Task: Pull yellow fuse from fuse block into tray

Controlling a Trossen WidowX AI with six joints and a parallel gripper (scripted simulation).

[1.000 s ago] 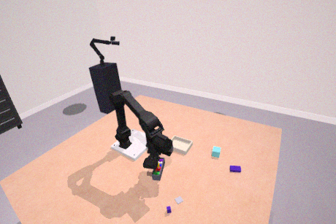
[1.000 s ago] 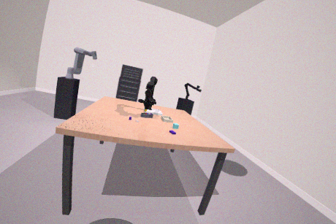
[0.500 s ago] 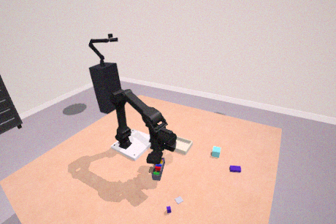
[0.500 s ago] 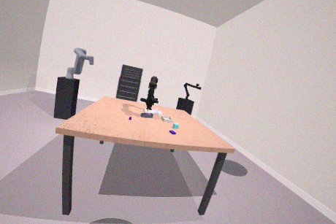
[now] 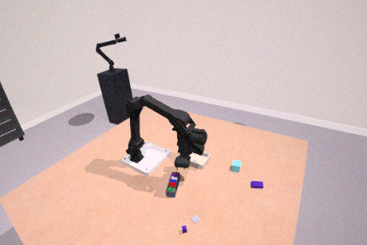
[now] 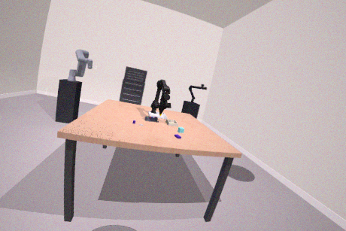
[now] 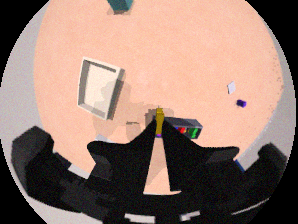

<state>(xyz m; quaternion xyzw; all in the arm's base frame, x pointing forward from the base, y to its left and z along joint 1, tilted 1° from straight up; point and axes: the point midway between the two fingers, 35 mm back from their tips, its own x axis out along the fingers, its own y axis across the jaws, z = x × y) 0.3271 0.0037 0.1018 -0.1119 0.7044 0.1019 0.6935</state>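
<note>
My gripper tip is 2 cm past the cream tray, 15 cm to the right of it and 9 cm above it. From my gripper tip the other things lie so: cyan cube 21 cm ahead, 16 cm to the left, 8 cm below; yellow fuse 1 cm below; small grey tile 13 cm ahead, 19 cm to the right, 9 cm below.
</note>
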